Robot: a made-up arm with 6 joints. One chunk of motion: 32 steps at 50 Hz.
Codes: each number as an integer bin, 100 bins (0 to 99) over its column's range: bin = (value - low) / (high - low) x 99, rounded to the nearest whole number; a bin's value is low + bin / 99 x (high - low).
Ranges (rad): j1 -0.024..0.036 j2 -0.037..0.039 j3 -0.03..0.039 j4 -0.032..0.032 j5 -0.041..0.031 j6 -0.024..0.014
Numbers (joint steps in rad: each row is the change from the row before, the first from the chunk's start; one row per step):
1: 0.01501 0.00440 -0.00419 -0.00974 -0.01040 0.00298
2: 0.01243 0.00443 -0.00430 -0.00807 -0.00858 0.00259
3: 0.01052 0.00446 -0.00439 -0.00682 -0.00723 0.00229
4: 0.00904 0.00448 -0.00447 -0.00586 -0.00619 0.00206
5: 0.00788 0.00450 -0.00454 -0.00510 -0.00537 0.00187
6: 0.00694 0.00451 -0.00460 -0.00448 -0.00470 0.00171
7: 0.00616 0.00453 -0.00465 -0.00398 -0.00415 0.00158
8: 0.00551 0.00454 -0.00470 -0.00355 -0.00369 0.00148
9: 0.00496 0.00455 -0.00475 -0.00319 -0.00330 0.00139
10: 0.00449 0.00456 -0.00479 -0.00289 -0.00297 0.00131
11: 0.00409 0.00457 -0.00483 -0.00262 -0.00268 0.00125
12: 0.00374 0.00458 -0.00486 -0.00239 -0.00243 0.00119
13: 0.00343 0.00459 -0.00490 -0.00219 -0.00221 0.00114
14: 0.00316 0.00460 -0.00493 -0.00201 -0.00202 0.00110
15: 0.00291 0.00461 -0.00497 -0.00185 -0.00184 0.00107
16: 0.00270 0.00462 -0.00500 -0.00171 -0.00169 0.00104
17: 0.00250 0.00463 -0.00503 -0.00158 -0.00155 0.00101
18: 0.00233 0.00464 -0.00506 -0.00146 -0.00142 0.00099
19: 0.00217 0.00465 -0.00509 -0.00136 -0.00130 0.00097
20: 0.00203 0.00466 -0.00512 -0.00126 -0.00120 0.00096
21: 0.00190 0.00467 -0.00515 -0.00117 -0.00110 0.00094
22: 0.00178 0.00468 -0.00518 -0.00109 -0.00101 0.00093
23: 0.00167 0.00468 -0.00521 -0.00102 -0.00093 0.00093
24: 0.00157 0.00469 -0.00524 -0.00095 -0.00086 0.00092
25: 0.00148 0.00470 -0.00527 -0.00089 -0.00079 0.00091
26: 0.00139 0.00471 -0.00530 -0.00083 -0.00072 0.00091
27: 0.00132 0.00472 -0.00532 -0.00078 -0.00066 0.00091
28: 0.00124 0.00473 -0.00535 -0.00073 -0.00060 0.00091
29: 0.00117 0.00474 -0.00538 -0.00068 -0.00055 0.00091
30: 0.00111 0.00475 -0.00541 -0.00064 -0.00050 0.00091
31: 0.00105 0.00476 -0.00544 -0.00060 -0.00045 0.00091
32: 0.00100 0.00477 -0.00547 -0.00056 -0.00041 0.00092
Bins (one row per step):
1: 64 54 37 34 42 70
2: 60 54 37 37 45 69
3: 57 54 37 39 46 68
4: 55 54 37 40 48 68
5: 53 54 37 42 49 67
6: 51 54 36 43 50 67
7: 50 54 36 43 51 67
8: 49 54 36 44 51 66
9: 48 54 36 45 52 66
10: 47 54 36 45 52 66
11: 46 54 36 45 53 66
12: 46 54 36 46 53 66
13: 45 54 36 46 53 65
14: 45 54 36 46 54 65
15: 44 54 36 47 54 65
16: 44 54 36 47 54 65
17: 44 54 36 47 54 65
18: 43 54 36 47 54 65
19: 43 54 36 47 55 65
20: 43 54 36 48 55 65
21: 43 54 36 48 55 65
22: 43 54 36 48 55 65
23: 42 54 36 48 55 65
24: 42 54 36 48 55 65
25: 42 54 35 48 55 65
26: 42 54 35 48 55 65
27: 42 54 35 48 55 65
28: 42 54 35 48 56 65
29: 42 54 35 48 56 65
30: 41 54 35 49 56 65
31: 41 54 35 49 56 65
32: 41 54 35 49 56 65

